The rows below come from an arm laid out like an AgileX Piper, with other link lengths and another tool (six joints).
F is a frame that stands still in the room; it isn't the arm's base.
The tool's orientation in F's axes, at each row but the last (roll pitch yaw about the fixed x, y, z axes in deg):
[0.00, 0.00, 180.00]
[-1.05, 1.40, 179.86]
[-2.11, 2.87, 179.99]
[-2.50, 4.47, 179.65]
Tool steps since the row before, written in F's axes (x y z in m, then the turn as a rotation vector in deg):
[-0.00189, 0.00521, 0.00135, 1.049, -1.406, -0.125]
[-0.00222, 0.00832, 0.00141, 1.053, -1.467, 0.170]
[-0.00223, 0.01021, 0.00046, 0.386, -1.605, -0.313]
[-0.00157, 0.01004, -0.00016, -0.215, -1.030, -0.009]
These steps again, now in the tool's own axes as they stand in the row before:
[0.00189, -0.00521, 0.00135, -1.049, 1.406, -0.125]
[0.00221, -0.00834, 0.00131, -1.060, 1.462, 0.171]
[0.00221, -0.01022, 0.00019, -0.370, 1.616, -0.273]
[0.00164, -0.01002, -0.00047, 0.209, 1.030, 0.052]

